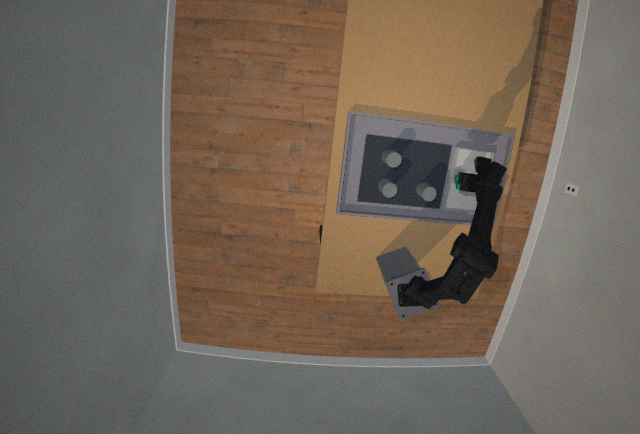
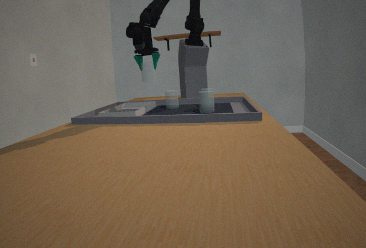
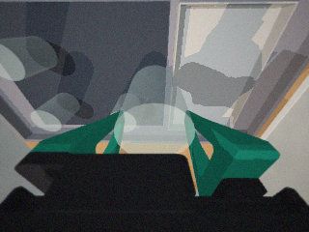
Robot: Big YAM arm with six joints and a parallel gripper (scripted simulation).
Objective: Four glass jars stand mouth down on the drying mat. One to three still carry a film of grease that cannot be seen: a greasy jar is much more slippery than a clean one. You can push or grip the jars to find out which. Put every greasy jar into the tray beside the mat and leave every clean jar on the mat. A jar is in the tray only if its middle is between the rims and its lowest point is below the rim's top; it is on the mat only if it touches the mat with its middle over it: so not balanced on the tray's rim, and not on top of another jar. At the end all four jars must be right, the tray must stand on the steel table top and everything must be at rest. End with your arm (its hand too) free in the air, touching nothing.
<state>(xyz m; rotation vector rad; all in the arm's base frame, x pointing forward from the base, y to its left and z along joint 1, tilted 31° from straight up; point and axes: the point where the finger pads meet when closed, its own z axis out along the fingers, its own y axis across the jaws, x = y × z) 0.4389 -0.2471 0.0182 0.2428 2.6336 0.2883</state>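
Now: the pale tray 21 cm below my hand, 13 cm to the right of it and 6 cm behind it. Also, from my hand: dark drying mat (21 cm below, 18 cm to the left, 2 cm behind); rimmed steel table top (22 cm below, 8 cm to the left, 2 cm behind).
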